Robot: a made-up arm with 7 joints.
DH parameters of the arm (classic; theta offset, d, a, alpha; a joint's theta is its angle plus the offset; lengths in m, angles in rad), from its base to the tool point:
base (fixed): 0 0 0 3.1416
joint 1: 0 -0.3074 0 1.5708
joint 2: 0 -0.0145 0 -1.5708
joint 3: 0 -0.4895 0 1.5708
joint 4: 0 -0.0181 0 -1.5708
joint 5: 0 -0.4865 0 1.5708
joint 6: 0 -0.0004 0 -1.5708
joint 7: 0 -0.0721 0 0
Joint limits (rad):
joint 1: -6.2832..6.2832
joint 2: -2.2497..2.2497
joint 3: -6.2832..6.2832
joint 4: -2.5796..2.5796
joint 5: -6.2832..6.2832
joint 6: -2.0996..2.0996
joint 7: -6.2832..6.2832
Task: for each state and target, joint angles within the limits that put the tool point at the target. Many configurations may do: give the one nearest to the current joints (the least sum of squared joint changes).
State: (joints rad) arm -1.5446 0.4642 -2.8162 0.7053 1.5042 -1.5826 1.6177
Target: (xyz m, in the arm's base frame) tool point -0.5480 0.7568 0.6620
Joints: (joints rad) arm -2.2267 1.3075 -2.7631 0.1918 1.4236 -1.2091 1.6177
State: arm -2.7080 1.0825 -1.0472 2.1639 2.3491 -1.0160 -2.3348
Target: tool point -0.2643 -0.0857 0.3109
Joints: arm -2.1895 0.8622 -1.2752 2.4602 2.3362 -1.2810 -2.3348
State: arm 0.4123 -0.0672 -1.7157 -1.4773 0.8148 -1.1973 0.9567
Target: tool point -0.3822 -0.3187 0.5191
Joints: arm 0.5170 -0.3382 -1.4285 -1.9460 0.7987 -1.1908 0.9567
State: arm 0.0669 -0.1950 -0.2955 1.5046 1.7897 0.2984 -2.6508
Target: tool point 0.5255 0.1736 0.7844
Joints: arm -0.0264 0.0019 -0.3854 1.5999 1.7871 0.2804 -2.6508
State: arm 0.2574 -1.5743 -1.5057 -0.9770 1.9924 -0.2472 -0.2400
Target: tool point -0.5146 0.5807 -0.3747
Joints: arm 1.0839 -2.2497 -1.2584 -0.3432 2.0042 -0.3223 -0.2400
